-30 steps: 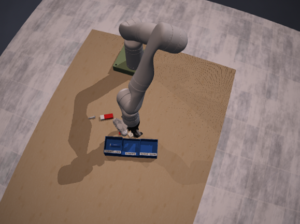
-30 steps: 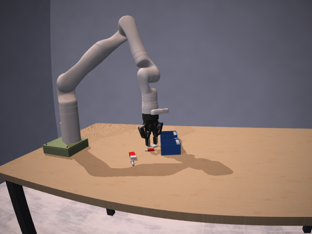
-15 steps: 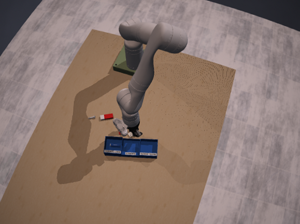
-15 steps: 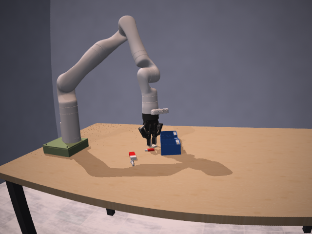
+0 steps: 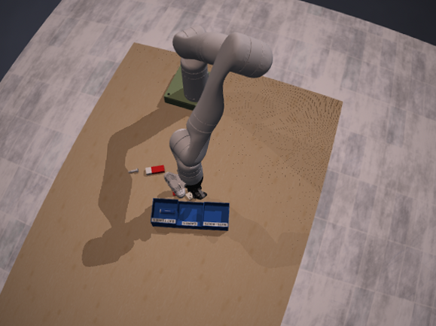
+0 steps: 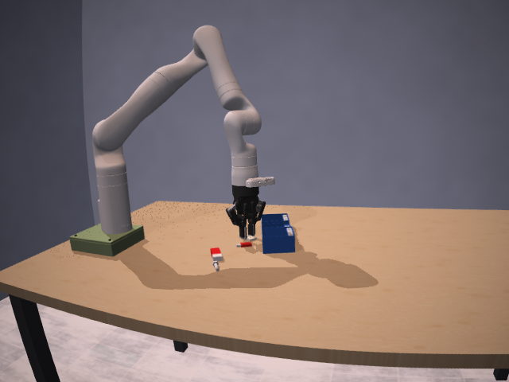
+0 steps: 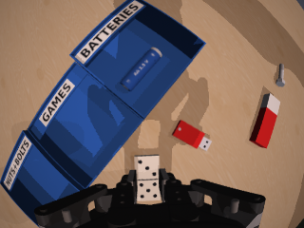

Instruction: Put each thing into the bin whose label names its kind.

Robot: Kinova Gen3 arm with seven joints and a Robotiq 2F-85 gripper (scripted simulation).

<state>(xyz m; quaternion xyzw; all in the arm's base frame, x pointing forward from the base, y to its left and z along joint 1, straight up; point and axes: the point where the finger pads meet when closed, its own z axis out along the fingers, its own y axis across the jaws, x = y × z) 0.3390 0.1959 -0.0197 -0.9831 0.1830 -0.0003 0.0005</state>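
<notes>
My gripper is now 80 mm short of the blue bin row and 40 mm to the right of it. Round my hand: blue battery (100 mm ahead, 40 mm to the right, 10 mm below); white domino (20 mm below); red object (60 mm to the right, 20 mm below, 20 mm ahead).
</notes>
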